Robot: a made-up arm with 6 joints.
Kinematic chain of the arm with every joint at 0, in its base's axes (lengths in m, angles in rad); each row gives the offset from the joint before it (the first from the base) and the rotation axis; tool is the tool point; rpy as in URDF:
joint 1: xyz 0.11 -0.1 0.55 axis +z
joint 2: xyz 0.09 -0.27 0 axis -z
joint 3: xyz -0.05 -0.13 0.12 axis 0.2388 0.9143 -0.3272
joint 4: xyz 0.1 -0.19 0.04 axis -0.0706 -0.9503 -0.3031
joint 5: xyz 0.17 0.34 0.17 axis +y
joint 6: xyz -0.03 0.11 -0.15 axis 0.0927 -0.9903 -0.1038
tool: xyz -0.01 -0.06 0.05 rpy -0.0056 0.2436 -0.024
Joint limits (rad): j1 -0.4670..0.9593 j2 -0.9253..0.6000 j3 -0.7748..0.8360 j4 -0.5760..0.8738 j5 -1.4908..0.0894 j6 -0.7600..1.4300
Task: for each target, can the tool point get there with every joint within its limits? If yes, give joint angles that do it. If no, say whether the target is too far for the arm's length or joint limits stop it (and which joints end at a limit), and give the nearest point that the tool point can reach.
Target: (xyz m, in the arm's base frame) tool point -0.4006 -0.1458 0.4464
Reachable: no: joint limits stop it (at a limit: joint 1, joint 2, joint 3, joint 4, joint 5, joint 6) | nearest point -0.0113 -0.3036 0.7203 | short by 0.501 m
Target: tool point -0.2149 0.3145 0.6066
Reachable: no: joint limits stop it (at a limit: joint 1, joint 2, joint 5, joint 6) | nearest point 0.1868 0.1256 0.6712 | short by 0.449 m
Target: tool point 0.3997 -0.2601 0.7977
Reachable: yes | joints 0.2305 0.2191 -0.2045 0.2672 -0.0915 0.7947
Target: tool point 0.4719 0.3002 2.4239
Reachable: no: too far | nearest point 0.3973 -0.0647 1.1187 | short by 1.357 m
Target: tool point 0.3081 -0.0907 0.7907
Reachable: yes | joints 0.7115 -0.4577 -0.3334 -0.1074 -0.2479 0.4286
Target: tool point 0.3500 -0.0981 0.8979
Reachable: yes | joints 0.4508 -0.4337 -0.3070 0.2821 -0.5314 -0.4226
